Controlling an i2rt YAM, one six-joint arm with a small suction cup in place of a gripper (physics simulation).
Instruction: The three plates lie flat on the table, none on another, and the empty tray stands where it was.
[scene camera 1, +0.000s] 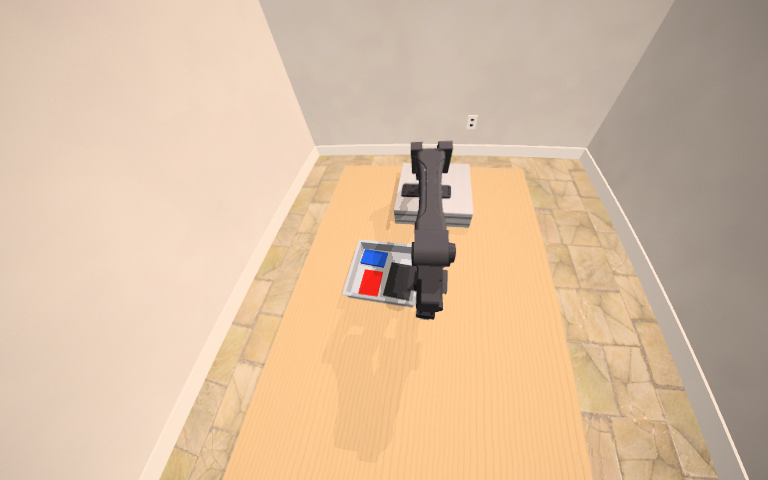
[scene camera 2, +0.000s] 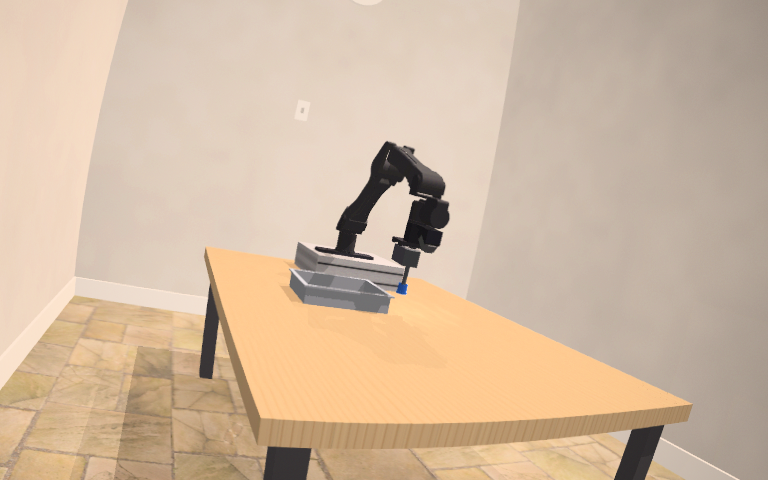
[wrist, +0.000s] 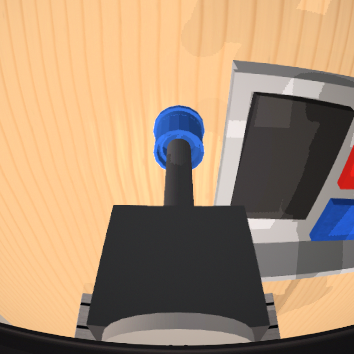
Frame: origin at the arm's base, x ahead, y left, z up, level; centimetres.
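Where they show: end effector, tool point: (scene camera 2: 401, 293) (wrist: 178, 127); arm's base, origin of the base link: (scene camera 2: 344, 254).
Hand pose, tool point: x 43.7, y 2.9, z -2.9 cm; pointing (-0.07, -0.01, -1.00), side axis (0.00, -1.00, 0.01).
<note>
Things, the pixels of their centre, and the offset from my tool point. Level surfaces: height alone.
- grey tray, body centre: (wrist: 337, 192) (scene camera 2: 337, 290) (scene camera 1: 385, 272) dy -15.0, dx -8.4, dz -3.1 cm
- black plate, body centre: (wrist: 285, 165) (scene camera 1: 399, 280) dy -9.5, dx -6.5, dz -4.8 cm
- red plate, body centre: (scene camera 1: 370, 283) dy -19.7, dx -4.4, dz -4.9 cm
- blue plate, body centre: (wrist: 350, 220) (scene camera 1: 374, 258) dy -20.5, dx -14.7, dz -4.8 cm
- wooden table, its level: dz -5.6 cm
A grey tray (scene camera 1: 351, 277) (scene camera 2: 345, 300) (wrist: 224, 150) stands on the table. Three plates lie flat in it, side by side: a black plate (scene camera 1: 397, 281) (wrist: 290, 160), a red plate (scene camera 1: 370, 282) (wrist: 349, 172) and a blue plate (scene camera 1: 374, 258) (wrist: 335, 221). In the second scene view the tray's wall hides the plates. My suction cup (scene camera 2: 401, 289) (wrist: 178, 137) is blue, holds nothing and hangs above the table beside the tray, on the black plate's side. In the first scene view the arm hides the cup and part of the tray's edge.
The arm's base stands on a light grey block (scene camera 1: 461, 195) (scene camera 2: 390, 276) behind the tray. The wooden table (scene camera 1: 492, 367) (scene camera 2: 453, 384) extends in front of the tray and to its right in the first scene view. The arm casts a shadow on it.
</note>
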